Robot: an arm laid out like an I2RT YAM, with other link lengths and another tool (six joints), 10 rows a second.
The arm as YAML. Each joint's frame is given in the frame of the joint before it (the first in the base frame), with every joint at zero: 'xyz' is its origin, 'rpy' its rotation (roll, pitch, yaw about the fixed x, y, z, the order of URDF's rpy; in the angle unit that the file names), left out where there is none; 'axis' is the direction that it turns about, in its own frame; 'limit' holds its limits. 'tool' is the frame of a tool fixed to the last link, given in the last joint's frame.
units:
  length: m
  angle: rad
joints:
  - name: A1
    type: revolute
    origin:
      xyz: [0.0, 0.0, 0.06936]
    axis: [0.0, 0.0, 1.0]
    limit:
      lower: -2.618
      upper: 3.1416
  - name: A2
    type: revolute
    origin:
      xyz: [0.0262, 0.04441, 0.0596]
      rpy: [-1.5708, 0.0, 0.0]
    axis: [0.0, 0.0, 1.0]
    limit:
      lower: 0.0
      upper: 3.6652
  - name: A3
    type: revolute
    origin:
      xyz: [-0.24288, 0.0, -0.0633]
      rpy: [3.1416, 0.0, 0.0]
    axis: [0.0, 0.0, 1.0]
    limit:
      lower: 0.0
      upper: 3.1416
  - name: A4
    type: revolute
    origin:
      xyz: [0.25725, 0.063, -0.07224]
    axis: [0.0, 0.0, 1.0]
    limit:
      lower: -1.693
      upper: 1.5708
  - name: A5
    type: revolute
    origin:
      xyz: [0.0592, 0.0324, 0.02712]
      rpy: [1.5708, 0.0, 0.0]
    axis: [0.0, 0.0, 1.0]
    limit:
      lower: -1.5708
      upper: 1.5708
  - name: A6
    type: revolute
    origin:
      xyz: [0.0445, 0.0, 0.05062]
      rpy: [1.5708, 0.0, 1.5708]
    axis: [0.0, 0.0, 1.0]
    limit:
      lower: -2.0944
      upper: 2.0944
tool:
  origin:
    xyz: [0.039, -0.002, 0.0]
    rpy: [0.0, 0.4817, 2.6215]
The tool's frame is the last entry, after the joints.
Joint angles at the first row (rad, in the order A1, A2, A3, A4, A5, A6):
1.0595 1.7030 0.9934 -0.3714 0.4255 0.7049
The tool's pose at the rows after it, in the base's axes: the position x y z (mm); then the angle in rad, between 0 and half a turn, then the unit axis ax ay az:
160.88 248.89 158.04 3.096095 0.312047 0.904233 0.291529
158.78 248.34 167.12 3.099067 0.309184 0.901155 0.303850
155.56 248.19 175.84 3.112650 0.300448 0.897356 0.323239
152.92 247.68 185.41 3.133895 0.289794 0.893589 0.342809
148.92 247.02 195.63 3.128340 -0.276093 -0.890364 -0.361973
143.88 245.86 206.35 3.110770 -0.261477 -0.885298 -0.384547
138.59 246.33 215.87 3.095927 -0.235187 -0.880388 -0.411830
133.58 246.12 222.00 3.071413 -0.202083 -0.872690 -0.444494
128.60 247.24 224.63 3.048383 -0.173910 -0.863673 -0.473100
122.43 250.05 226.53 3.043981 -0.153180 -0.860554 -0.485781
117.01 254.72 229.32 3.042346 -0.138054 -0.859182 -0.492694
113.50 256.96 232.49 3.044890 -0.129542 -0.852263 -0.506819
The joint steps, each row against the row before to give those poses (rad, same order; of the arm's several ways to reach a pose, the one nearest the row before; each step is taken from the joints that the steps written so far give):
0.0053 -0.0245 -0.0068 -0.0046 -0.0051 0.0067
0.0046 -0.0325 0.0028 -0.0116 -0.0053 0.0032
0.0077 -0.0399 -0.0051 0.0043 -0.0183 -0.0014
0.0047 -0.0421 -0.0026 0.0007 -0.0282 -0.0052
0.0088 -0.0452 -0.0030 -0.0013 -0.0272 -0.0069
0.0115 -0.0502 -0.0062 0.0043 -0.0234 -0.0043
0.0161 -0.0500 -0.0138 0.0304 -0.0265 -0.0213
0.0124 -0.0556 -0.0325 0.0573 -0.0449 -0.0277
0.0141 -0.0402 -0.0320 0.0606 -0.0386 -0.0160
0.0247 -0.0168 -0.0138 0.0327 -0.0044 -0.0125
0.0255 -0.0007 0.0044 0.0159 0.0047 -0.0071
0.0151 -0.0104 -0.0035 0.0271 0.0051 0.0016

